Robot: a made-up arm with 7 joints.
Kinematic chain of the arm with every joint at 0, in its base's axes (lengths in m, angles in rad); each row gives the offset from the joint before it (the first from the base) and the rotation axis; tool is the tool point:
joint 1: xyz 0 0 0.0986 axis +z
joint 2: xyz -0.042 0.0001 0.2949 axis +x
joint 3: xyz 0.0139 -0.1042 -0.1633 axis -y
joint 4: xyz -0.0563 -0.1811 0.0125 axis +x
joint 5: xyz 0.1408 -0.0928 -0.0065 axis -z
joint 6: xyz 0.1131 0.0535 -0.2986 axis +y
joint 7: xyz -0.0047 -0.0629 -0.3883 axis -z
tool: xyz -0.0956 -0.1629 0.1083
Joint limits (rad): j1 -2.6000..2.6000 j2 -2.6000..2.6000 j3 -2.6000..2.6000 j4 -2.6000..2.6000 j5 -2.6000..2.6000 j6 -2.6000..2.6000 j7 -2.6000..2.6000
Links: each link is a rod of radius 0.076 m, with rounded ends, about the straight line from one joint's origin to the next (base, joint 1, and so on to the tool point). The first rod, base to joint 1, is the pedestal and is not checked.
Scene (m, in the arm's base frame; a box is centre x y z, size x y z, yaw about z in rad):
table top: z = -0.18
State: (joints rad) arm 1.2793 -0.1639 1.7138 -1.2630 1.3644 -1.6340 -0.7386
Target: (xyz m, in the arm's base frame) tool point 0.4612 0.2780 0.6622
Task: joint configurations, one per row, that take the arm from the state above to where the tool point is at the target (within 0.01 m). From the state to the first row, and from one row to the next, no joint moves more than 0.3 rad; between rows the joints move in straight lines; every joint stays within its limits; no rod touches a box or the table.
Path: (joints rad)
1: 1.5390 -0.1179 1.4845 -1.2506 1.1793 -1.7153 -0.8495
2: 1.7987 -0.0718 1.2552 -1.2383 0.9942 -1.7967 -0.9605
3: 2.0584 -0.0258 1.0259 -1.2259 0.8092 -1.8780 -1.0714
4: 2.3182 0.0203 0.7966 -1.2136 0.6241 -1.9594 -1.1824

